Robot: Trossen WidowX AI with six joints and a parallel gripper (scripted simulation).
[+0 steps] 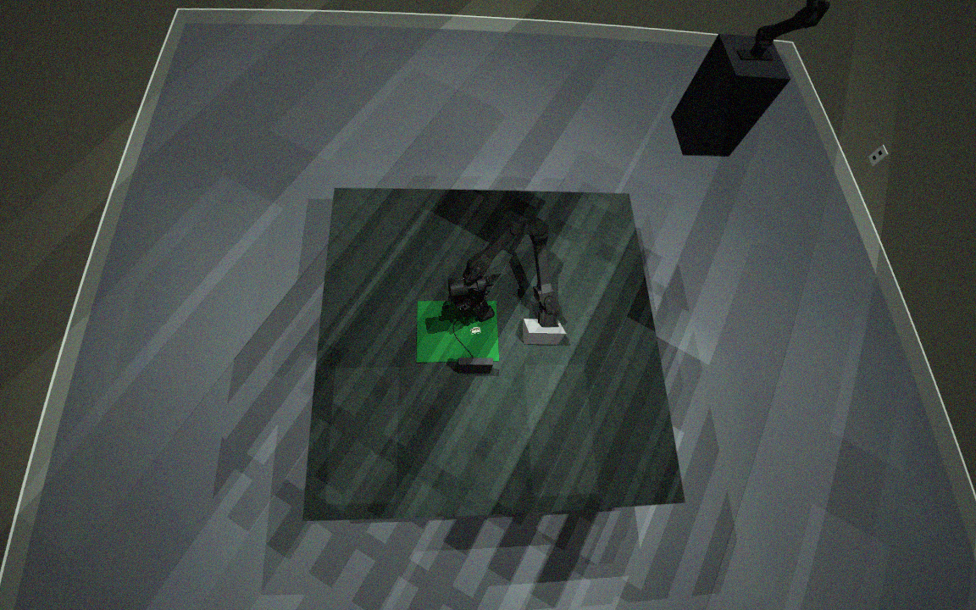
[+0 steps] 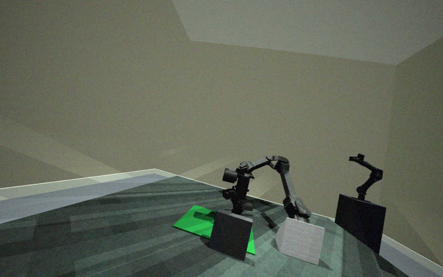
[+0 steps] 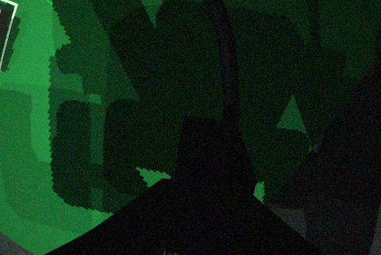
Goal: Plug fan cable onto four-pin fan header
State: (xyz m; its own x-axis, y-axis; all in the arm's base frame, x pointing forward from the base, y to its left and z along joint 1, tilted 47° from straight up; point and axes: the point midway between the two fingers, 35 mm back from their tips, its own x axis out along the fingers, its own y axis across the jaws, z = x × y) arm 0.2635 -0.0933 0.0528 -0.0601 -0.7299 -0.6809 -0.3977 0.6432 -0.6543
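Now: the black cable 3 cm ahead of my gripper tip, 2 cm to the left of it and 2 cm above it. Also, from my gripper tip: grey four-pin header: 10 cm to the left, 2 cm below; then dark plug: 1 cm ahead, 1 cm above; then green board: 7 cm ahead, 9 cm to the left, 3 cm below.
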